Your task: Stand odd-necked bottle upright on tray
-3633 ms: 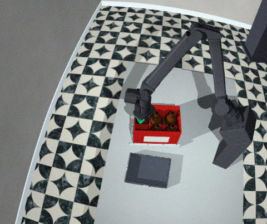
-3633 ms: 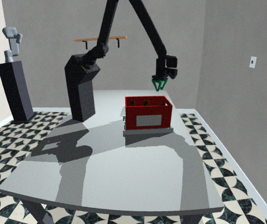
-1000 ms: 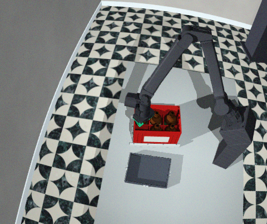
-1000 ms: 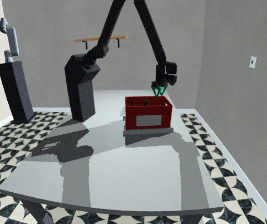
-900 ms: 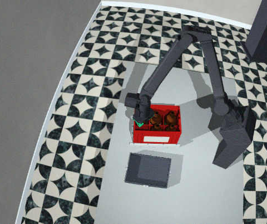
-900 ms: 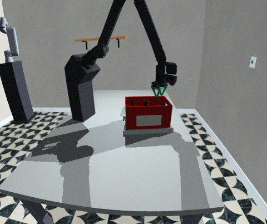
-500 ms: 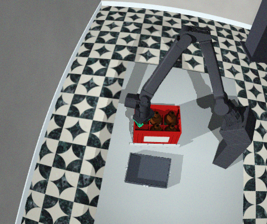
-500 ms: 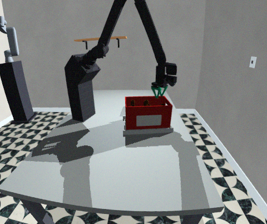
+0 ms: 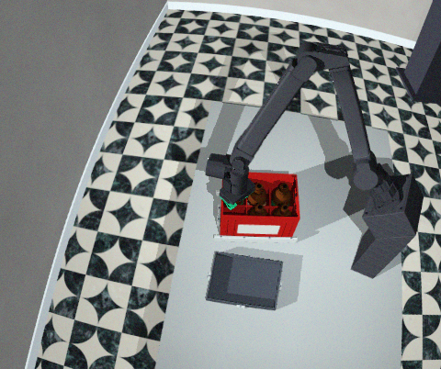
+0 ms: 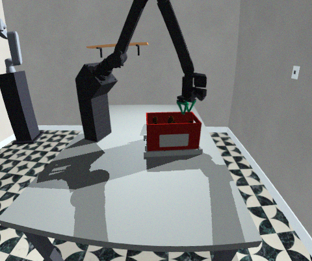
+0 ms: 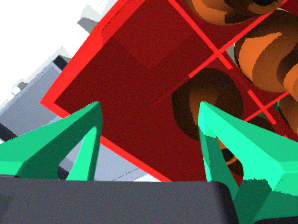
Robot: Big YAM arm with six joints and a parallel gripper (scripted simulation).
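My gripper is now 11 cm above the crate, 9 cm past it and 4 cm to the left of it. Round my hand: dark grey tray 23 cm to the left, 18 cm below, 3 cm behind; glass bottle 10 cm below, 9 cm behind, 8 cm to the right.
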